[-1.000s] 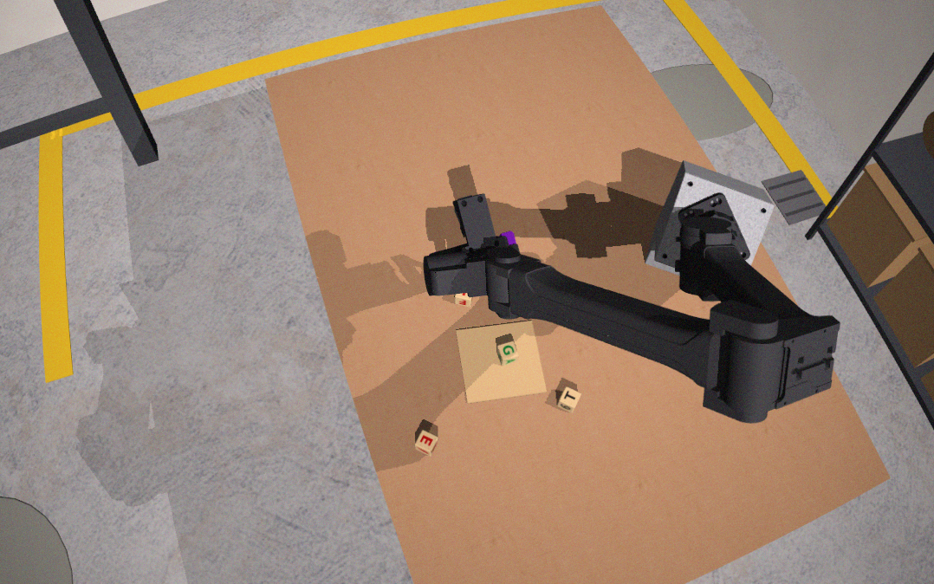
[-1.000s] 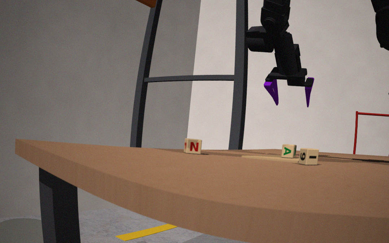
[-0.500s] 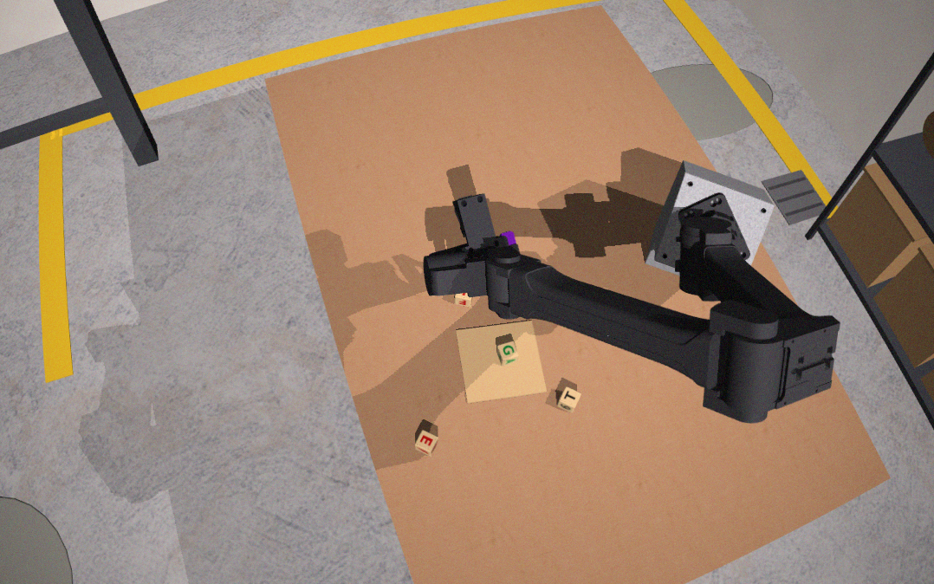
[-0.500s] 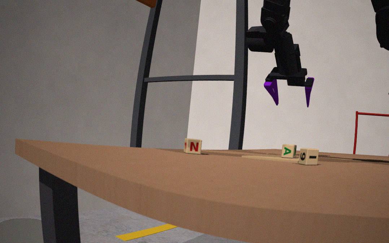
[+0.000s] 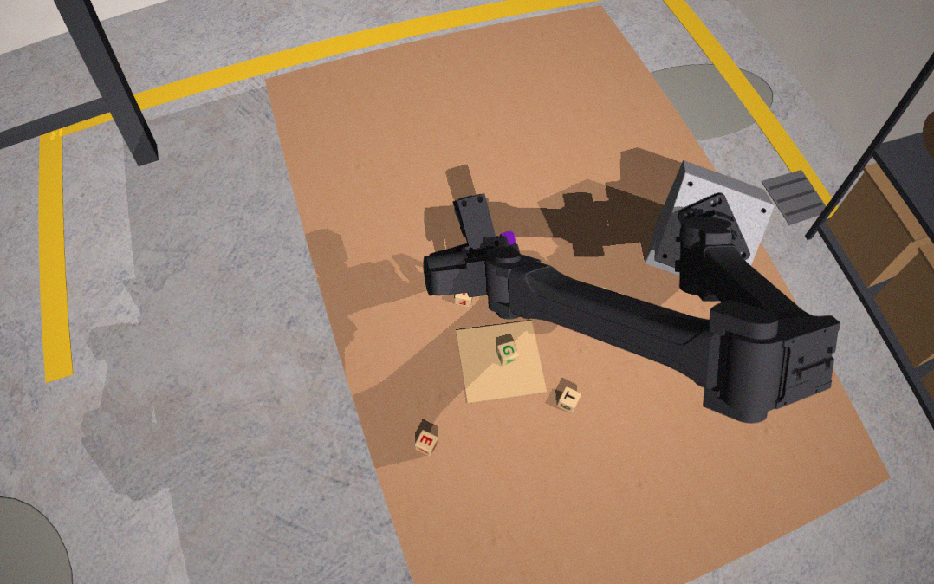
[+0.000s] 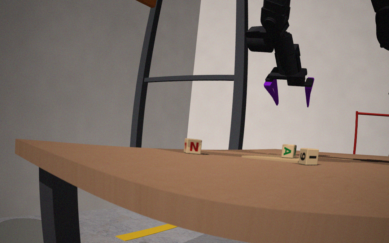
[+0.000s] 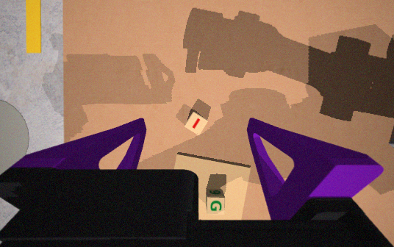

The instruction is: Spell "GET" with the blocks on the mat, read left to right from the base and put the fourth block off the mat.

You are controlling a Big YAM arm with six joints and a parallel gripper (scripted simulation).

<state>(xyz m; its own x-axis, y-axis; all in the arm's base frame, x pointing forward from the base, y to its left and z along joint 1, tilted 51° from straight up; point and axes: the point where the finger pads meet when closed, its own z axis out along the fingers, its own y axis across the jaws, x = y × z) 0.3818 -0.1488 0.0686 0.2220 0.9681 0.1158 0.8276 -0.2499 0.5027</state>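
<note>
The G block lies 5 cm behind my hand, 12 cm to the left of it and 13 cm below it. The rest, counted from my hand: E block: 12 cm ahead, 26 cm to the left, 13 cm below; square mat: 4 cm behind, 13 cm to the left, 14 cm below.
</note>
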